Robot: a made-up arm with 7 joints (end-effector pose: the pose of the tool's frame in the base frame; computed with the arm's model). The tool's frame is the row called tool. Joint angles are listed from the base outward.
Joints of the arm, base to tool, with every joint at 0 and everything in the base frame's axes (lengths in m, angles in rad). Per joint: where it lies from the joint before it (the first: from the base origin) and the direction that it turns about. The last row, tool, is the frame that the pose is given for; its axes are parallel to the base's.
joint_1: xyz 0.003 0.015 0.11 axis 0 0.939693 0.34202
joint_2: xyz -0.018 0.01 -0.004 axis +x
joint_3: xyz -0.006 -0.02 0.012 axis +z
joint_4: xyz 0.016 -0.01 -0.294 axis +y
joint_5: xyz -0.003 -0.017 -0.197 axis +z
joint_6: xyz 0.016 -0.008 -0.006 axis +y
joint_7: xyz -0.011 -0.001 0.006 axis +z
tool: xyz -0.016 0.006 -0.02
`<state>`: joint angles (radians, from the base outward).
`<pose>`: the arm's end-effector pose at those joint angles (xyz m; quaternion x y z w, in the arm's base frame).
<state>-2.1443 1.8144 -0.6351 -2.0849 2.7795 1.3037 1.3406</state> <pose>0.0715 0.1198 0.3384 -0.4201 -0.1740 -0.0745 0.8875</pose>
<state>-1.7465 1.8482 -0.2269 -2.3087 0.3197 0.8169 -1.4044</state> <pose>0.0723 0.1019 0.3057 -0.9561 0.2000 0.1733 0.1256</pose>
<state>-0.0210 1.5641 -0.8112 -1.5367 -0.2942 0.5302 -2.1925</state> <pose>0.1240 0.3038 -0.1030 -0.2833 -0.4108 0.8158 0.2922</pose>
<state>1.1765 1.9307 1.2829 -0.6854 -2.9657 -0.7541 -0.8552</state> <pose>0.1232 0.4610 0.2652 0.2478 -0.7424 0.5976 0.1742</pose>
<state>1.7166 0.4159 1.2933 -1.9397 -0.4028 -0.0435 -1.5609</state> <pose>-0.1924 0.2139 0.1496 0.4588 0.5284 -0.6844 0.2047</pose>
